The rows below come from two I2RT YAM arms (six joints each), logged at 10 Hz.
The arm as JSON. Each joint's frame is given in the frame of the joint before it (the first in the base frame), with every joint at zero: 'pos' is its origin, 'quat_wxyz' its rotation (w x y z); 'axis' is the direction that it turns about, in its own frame. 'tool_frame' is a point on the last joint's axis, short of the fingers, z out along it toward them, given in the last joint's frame.
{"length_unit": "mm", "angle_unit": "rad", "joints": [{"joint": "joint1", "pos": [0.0, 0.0, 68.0], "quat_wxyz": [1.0, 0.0, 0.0, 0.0], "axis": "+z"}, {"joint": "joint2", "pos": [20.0, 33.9, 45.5], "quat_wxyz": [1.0, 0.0, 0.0, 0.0], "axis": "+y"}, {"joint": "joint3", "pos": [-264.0, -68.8, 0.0], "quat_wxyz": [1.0, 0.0, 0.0, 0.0], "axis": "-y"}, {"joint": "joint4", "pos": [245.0, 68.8, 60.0], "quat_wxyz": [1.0, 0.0, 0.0, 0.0], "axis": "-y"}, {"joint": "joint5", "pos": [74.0, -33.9, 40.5], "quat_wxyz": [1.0, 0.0, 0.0, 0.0], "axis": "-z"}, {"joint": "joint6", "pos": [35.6, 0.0, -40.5], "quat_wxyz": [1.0, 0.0, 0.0, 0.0], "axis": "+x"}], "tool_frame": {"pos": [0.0, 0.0, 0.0], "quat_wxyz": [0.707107, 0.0, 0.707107, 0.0]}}
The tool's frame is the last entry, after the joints.
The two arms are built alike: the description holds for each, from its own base.
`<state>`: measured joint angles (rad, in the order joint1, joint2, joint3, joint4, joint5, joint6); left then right.
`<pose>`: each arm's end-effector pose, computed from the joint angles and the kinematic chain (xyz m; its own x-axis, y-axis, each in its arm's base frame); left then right.
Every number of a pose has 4 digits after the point.
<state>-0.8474 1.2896 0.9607 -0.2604 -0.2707 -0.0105 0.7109 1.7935 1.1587 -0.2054 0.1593 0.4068</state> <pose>0.1978 -0.2096 0.2846 -0.3739 0.4081 -0.8328 0.5712 0.8088 0.1399 0.2947 0.2463 0.1927 -0.7415 -0.1230 -0.6596 -0.2947 0.9428 0.1555</pose>
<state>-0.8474 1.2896 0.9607 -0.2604 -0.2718 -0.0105 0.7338 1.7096 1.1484 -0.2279 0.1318 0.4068</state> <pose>0.1978 -0.2096 0.2846 -0.3739 0.4081 -0.8329 0.5704 0.8093 0.1405 0.2800 0.2462 0.2178 -0.7195 -0.1207 -0.6839 -0.3380 0.9211 0.1931</pose>
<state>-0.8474 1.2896 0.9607 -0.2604 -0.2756 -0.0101 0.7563 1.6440 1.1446 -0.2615 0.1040 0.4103</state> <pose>0.1979 -0.2094 0.2846 -0.3736 0.4084 -0.8328 0.5678 0.8107 0.1428 0.2661 0.2460 0.2367 -0.7104 -0.1248 -0.6927 -0.3757 0.8995 0.2232</pose>
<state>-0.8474 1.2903 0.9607 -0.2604 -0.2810 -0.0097 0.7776 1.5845 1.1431 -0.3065 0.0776 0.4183</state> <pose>0.1981 -0.2094 0.2845 -0.3738 0.4092 -0.8324 0.5640 0.8127 0.1462 0.2521 0.2443 0.2526 -0.7105 -0.1312 -0.6913 -0.4053 0.8795 0.2496</pose>
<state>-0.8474 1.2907 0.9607 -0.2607 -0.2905 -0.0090 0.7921 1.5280 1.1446 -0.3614 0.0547 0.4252</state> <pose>0.1983 -0.2091 0.2844 -0.3737 0.4101 -0.8320 0.5573 0.8162 0.1520 0.2394 0.2399 0.2670 -0.7152 -0.1384 -0.6850 -0.4254 0.8640 0.2695</pose>
